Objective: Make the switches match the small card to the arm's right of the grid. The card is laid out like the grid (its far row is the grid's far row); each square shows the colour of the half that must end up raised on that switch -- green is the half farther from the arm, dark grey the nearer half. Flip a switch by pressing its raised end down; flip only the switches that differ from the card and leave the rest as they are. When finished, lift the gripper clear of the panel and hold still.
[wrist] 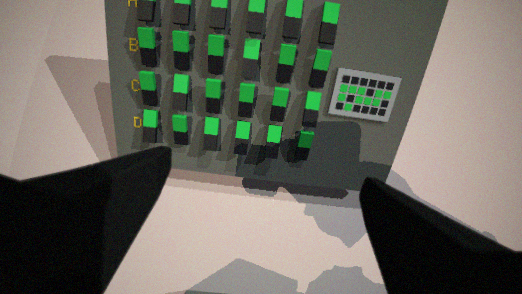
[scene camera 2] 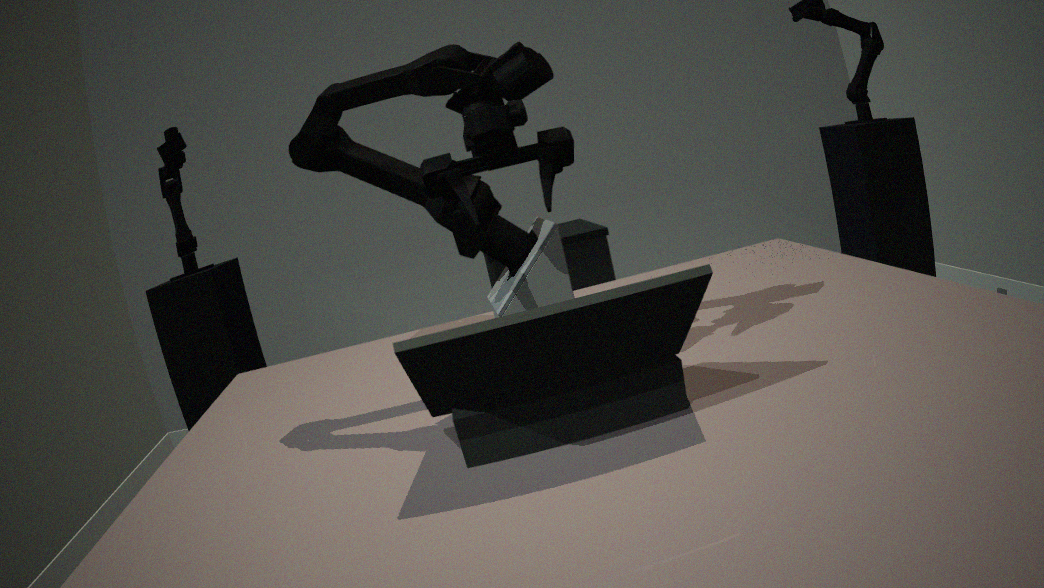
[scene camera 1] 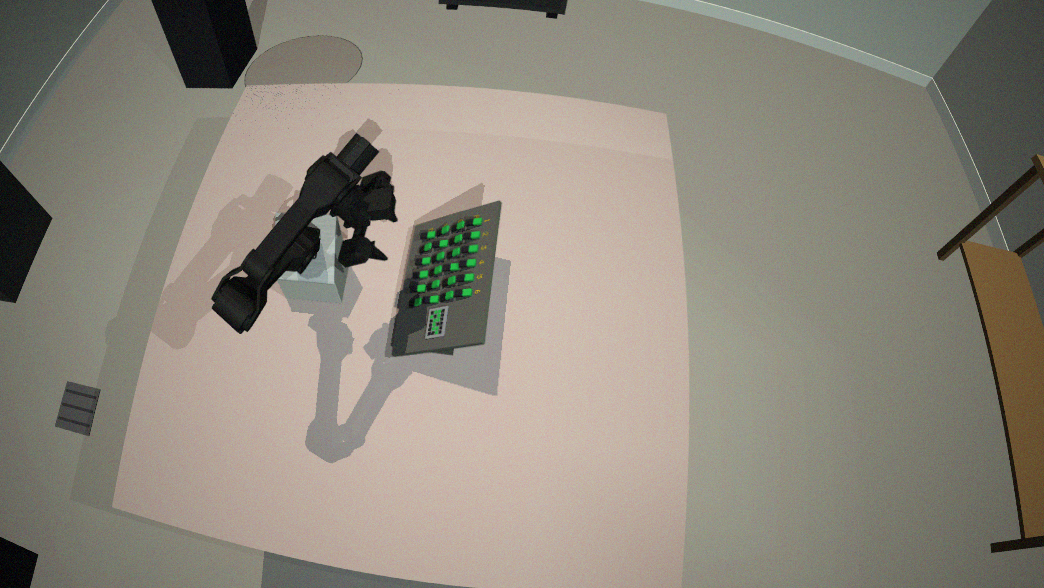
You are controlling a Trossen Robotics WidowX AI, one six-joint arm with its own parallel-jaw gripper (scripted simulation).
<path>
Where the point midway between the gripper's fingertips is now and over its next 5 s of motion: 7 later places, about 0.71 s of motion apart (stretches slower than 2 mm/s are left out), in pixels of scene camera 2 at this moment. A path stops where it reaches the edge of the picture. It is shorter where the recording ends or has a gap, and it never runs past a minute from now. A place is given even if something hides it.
My gripper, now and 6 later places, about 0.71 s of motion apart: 514,219; 501,314; 506,353; 509,362; 509,364; 511,364; 505,310
</path>
